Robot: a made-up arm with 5 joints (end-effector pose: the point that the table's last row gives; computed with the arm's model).
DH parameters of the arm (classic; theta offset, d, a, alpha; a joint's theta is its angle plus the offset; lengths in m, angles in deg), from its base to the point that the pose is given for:
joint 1: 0 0.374 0 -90
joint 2: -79.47 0 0.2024 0
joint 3: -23.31 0 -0.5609 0
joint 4: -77.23 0 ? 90
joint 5: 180 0.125 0 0
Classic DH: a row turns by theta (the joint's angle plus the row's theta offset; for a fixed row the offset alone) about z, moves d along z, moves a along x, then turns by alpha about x.
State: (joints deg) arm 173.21 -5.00 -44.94 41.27 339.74
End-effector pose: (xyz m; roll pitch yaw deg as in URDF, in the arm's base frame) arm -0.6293 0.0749 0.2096 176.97 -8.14 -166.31
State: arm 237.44 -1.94 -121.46 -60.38 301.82
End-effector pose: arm -0.1682 -0.2634 1.0971 -3.22 2.00 -0.80
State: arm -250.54 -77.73 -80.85 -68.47 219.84
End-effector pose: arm 0.0868 -0.2457 1.0204 -34.55 -34.20 160.23
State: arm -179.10 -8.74 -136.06 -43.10 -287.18
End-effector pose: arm -0.1060 -0.0017 1.2051 7.56 2.33 73.87
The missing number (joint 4, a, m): -0.098
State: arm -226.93 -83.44 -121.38 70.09 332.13
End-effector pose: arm 0.3523 -0.3769 1.0355 25.25 -38.90 -83.85
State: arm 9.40 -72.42 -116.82 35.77 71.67
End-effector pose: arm -0.4150 -0.0687 1.1450 -25.35 -8.07 -97.11
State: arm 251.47 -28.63 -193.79 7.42 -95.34
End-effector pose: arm 0.2147 0.6404 0.9327 -34.89 -3.06 -22.91
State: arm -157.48 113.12 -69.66 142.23 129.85
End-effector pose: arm 0.1874 0.0777 -0.0865 -4.37 3.64 152.23
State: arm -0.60 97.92 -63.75 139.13 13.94
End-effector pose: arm -0.1245 0.0013 -0.0996 1.62 6.51 -166.57
